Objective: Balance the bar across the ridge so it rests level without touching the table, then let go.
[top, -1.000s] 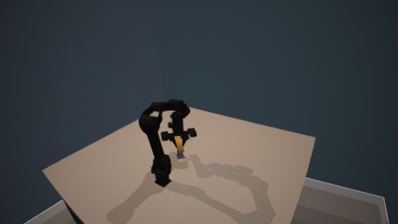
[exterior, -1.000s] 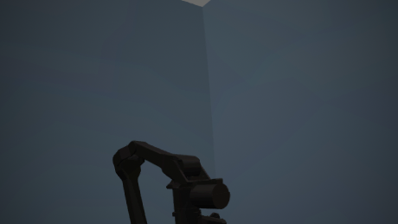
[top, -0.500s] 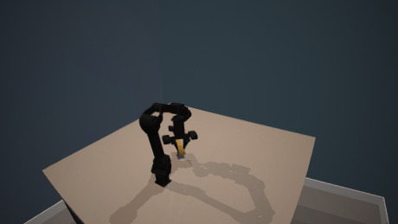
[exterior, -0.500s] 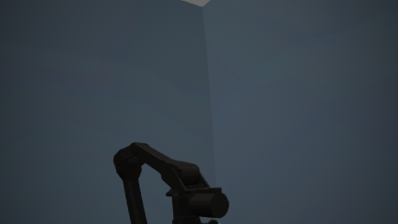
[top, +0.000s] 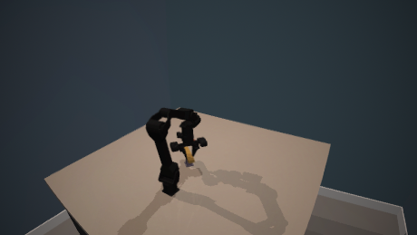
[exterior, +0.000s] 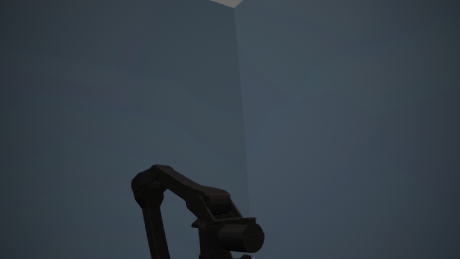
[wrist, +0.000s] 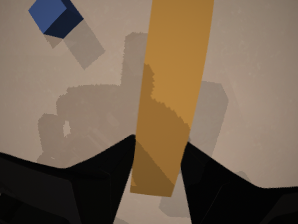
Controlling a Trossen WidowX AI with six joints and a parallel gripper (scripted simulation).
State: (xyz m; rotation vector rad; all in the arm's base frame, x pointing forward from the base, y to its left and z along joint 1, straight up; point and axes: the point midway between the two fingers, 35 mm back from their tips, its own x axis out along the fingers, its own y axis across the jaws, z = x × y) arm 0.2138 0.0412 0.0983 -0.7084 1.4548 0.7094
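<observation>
The orange bar lies 20 mm to the left of my gripper tip and 20 mm ahead of it. The rest, counted from my gripper tip: small red cube (200 mm ahead, 140 mm to the left, 50 mm below); small blue cube (150 mm to the left, 50 mm below, 30 mm behind).
</observation>
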